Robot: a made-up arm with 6 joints.
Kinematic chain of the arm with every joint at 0, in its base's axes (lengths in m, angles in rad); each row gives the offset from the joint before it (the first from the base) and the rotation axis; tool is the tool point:
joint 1: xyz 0 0 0.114 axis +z
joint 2: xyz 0 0.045 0 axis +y
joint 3: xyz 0 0 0.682 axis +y
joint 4: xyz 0 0 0.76 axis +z
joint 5: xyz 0 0 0 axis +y
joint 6: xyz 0 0 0.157 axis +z
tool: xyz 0 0 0
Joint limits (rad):
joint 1: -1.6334..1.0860
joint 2: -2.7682..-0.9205
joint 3: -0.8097..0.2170
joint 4: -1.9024..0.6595
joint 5: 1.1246..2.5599
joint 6: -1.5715..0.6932
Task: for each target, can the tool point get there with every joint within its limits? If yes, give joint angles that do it. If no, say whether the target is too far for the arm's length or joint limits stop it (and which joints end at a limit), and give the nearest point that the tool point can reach.
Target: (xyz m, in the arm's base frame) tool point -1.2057 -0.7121 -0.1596
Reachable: yes | joints 0.5344 -1.5458 -0.6052 -0.2823 1.5689 -0.7943
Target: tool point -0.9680 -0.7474 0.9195
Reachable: yes | joints 0.6797 -1.1252 0.0582 -0.1148 1.4511 0.0952
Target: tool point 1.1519 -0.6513 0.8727
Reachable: no: joint limits stop it (at a limit: joint 1, joint 2, joint 3) | nearest point -0.3680 -0.8719 1.0850 | short by 1.550 m
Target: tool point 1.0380 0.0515 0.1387
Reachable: no: joint limits stop it (at a limit: joint 1, joint 3, joint 4, joint 5) | nearest point 0.1732 1.1991 0.3704 | short by 1.456 m
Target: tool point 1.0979 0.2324 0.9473
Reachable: no: joint limits stop it (at a limit: joint 1, joint 2, joint 3, joint 4) | nearest point 0.1837 0.8914 1.1138 | short by 1.139 m
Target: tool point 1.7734 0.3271 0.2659
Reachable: no: too far | nearest point 0.1879 1.1884 0.5107 | short by 1.821 m
